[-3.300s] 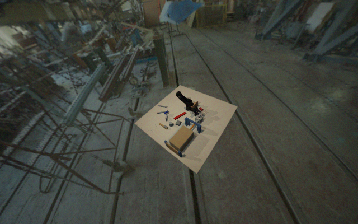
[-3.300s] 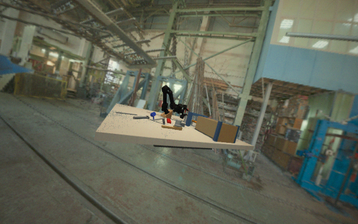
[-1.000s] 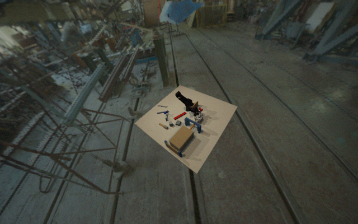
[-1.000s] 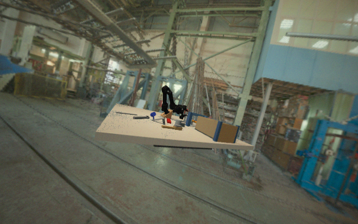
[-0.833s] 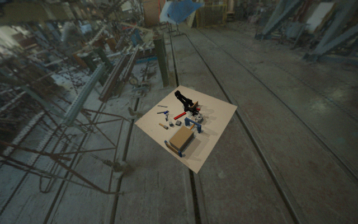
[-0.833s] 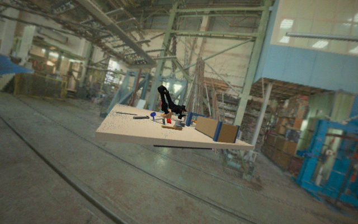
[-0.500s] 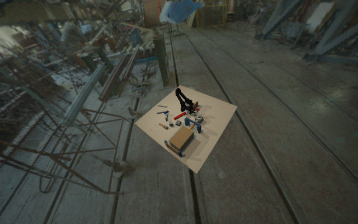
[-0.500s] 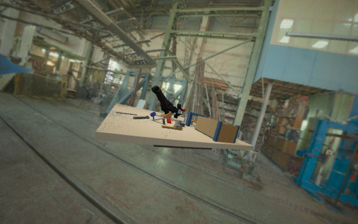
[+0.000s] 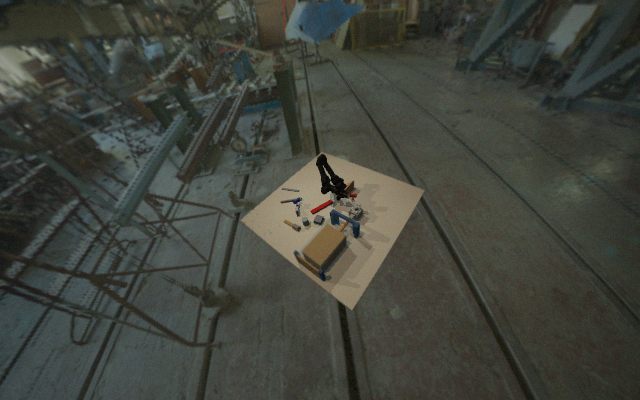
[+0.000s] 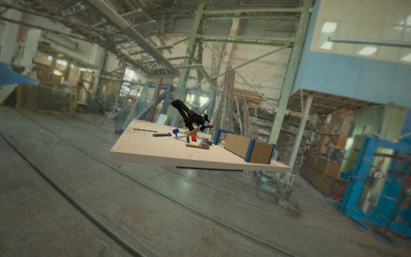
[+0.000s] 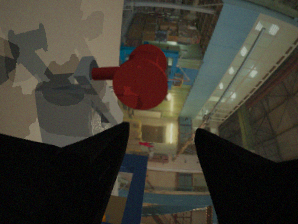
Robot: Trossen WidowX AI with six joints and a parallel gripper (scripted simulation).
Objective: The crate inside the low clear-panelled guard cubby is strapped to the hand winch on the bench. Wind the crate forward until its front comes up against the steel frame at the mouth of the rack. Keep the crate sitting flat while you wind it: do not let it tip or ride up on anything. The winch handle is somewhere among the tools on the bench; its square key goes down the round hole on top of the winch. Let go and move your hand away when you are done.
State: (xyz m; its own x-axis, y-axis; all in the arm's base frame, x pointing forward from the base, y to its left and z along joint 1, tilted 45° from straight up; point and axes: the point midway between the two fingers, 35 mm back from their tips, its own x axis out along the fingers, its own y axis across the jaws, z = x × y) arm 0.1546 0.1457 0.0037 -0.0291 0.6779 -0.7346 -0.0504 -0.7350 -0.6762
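My gripper tip is 4 cm past the red knob, 3 cm to the right of it and 3 cm above it. The rest, counted from my gripper tip: winch handle: 1 cm behind, 6 cm to the left, 6 cm below; blue steel frame: 20 cm ahead, 10 cm to the left, 7 cm below; grey winch: 2 cm ahead, 10 cm to the left, 14 cm below.
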